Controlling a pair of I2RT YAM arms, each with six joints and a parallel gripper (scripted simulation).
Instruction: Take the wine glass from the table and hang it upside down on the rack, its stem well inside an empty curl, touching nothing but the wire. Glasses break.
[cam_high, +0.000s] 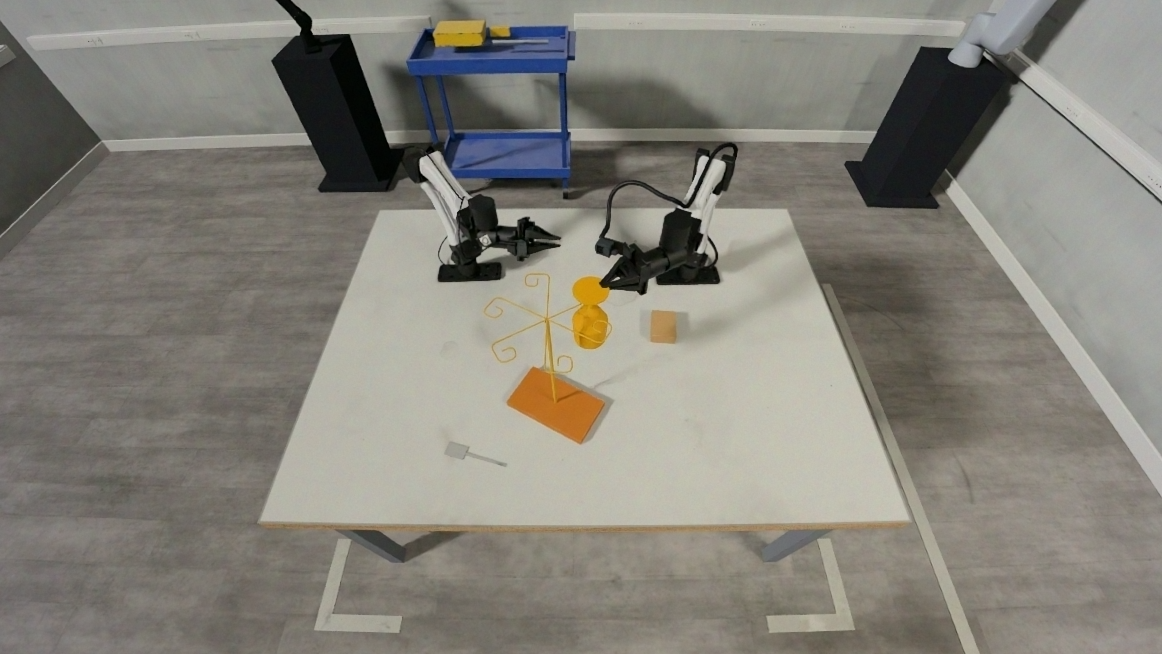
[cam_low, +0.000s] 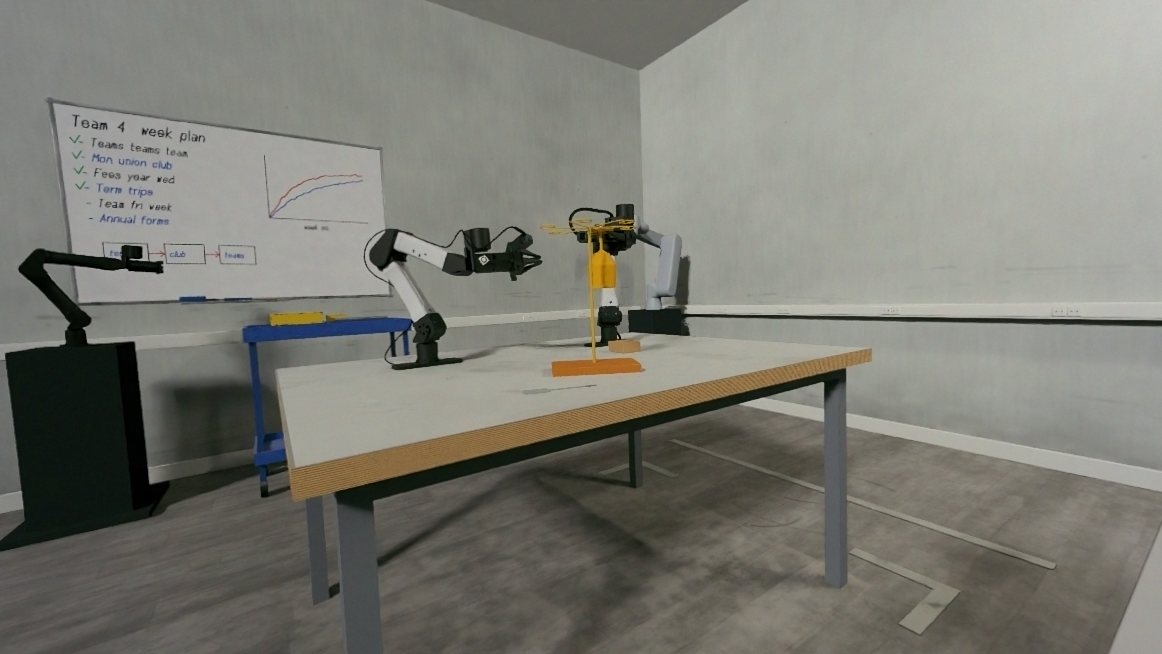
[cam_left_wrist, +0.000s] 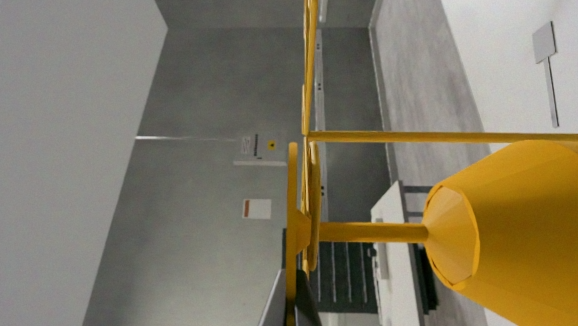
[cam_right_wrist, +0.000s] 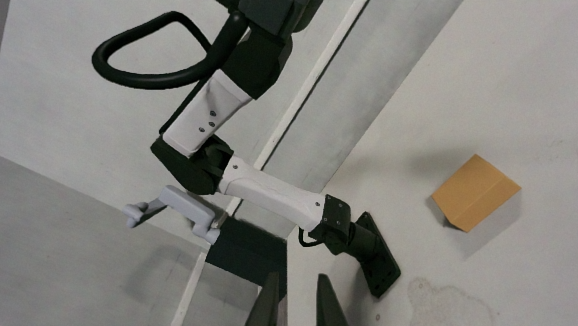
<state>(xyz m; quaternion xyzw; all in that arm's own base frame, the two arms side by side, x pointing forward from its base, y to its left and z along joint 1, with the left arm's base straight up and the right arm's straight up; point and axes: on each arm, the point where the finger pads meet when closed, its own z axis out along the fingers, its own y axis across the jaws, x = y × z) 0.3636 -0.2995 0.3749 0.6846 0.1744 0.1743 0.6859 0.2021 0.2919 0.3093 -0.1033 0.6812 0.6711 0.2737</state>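
Observation:
Now: the yellow wine glass 2 cm ahead of my left hand, 3 cm to the right of it and 6 cm below it. From my left hand the other things lie so: tan block: 16 cm behind, 18 cm to the left, 36 cm below; flat grey tool: 23 cm ahead, 31 cm to the right, 37 cm below.

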